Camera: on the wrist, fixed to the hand. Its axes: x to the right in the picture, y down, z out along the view.
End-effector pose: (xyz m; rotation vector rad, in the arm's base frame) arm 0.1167 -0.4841 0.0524 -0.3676 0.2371 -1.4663
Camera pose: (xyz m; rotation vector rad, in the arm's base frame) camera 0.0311 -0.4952 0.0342 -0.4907 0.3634 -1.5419
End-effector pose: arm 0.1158 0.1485 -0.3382 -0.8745 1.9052 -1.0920
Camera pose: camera 0.0857 0.1370 -0.2561 -1.0420 2.0129 -1.0181
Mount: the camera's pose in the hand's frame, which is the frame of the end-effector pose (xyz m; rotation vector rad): 0.0016 -0.0726 -0.0500 -0.1575 0.0267 -0.0856
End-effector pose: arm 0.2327 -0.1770 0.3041 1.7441 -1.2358 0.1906
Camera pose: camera 0.3099 -0.1377 0.2879 1.6489 -1.1239 0.0642
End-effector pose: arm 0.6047 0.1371 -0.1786 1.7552 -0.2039 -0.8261
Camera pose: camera 0.6177 0.2008 -0.2381 1.6347 -0.0447 -0.8566
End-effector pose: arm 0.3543 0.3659 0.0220 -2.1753 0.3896 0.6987
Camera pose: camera 0.4085 0.3730 0.0912 -2.3370 0.2608 0.6729
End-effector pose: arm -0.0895 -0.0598 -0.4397 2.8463 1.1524 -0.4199
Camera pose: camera -0.1267 0.0007 -0.3875 2.6839 1.2555 -0.2817
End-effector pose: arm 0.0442 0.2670 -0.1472 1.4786 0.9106 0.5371
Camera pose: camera -0.0101 0.2936 -0.2114 1.2876 0.9269 0.5539
